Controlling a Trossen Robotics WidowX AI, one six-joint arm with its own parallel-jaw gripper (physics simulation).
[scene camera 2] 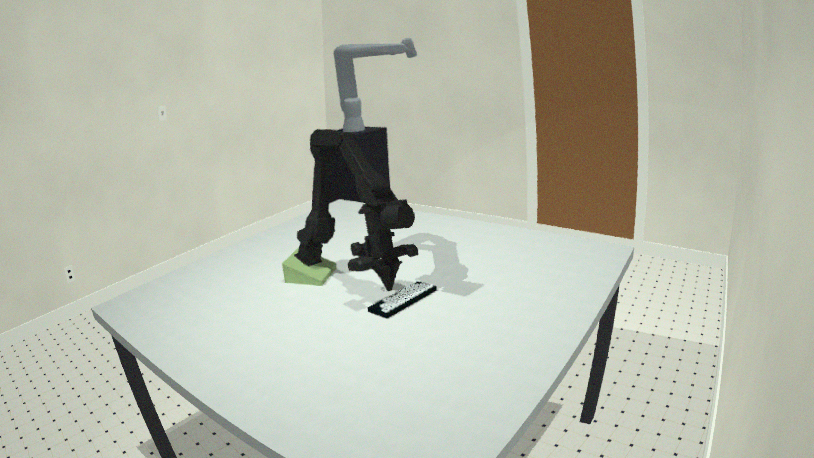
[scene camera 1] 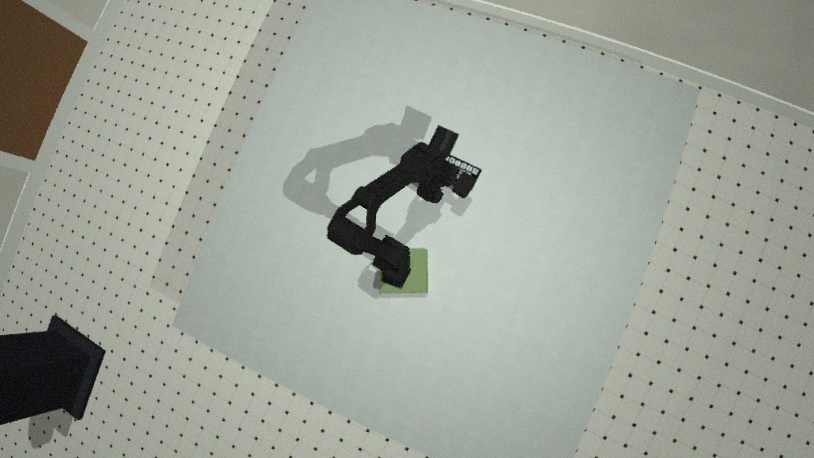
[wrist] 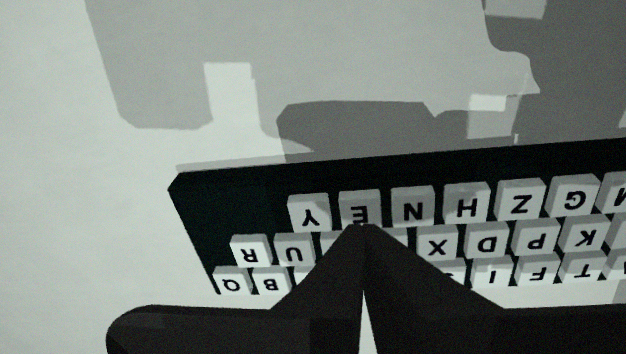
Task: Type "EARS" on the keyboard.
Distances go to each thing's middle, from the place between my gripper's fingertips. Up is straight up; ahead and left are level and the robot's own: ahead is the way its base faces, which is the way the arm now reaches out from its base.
My hand is 20 mm short of the black keyboard (scene camera 2: pixel 414 289), 20 mm to the right of it and 20 mm above it.
